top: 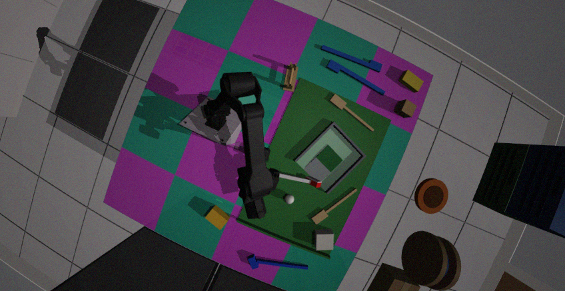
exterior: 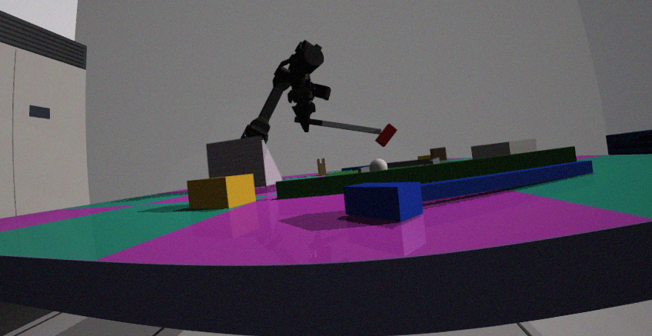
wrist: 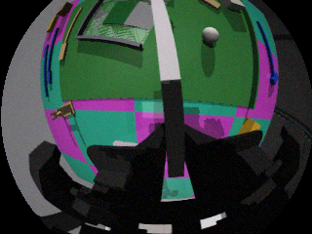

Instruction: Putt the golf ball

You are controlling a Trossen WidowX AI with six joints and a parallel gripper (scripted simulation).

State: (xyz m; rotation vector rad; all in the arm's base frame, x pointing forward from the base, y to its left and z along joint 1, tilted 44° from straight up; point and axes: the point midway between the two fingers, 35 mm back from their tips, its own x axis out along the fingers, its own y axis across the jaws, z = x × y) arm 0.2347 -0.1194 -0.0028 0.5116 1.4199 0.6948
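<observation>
The red putter is 120 mm ahead of my gripper tip and 20 mm to the left of it. From my gripper tip the other things lie so: brown block (510 mm ahead, 500 mm to the left, 110 mm below); white golf ball (180 mm ahead, 120 mm below, 100 mm to the right).
</observation>
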